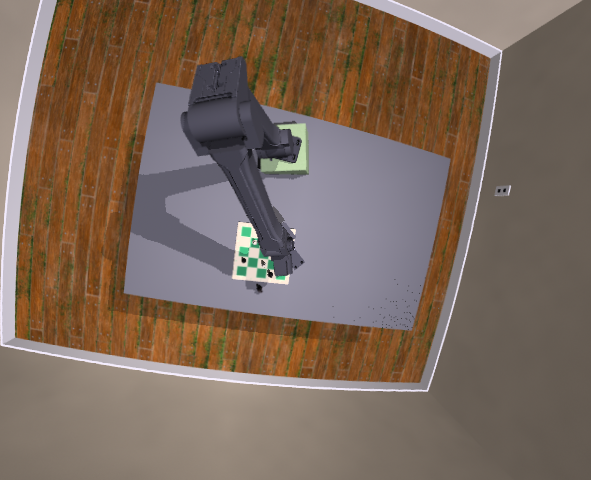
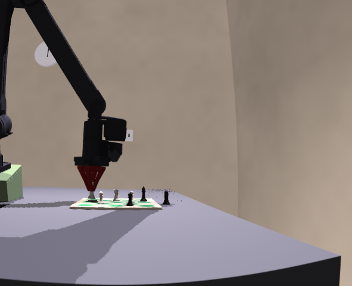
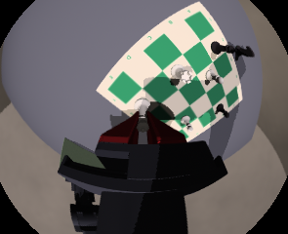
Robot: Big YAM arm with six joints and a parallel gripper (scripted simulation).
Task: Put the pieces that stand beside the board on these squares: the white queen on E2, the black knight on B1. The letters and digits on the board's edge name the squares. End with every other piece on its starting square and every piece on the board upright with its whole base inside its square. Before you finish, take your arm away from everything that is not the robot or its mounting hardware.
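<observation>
My gripper is now 80 mm short of the green-and-cream chessboard, 40 mm above it and 30 mm to the left of it.
</observation>
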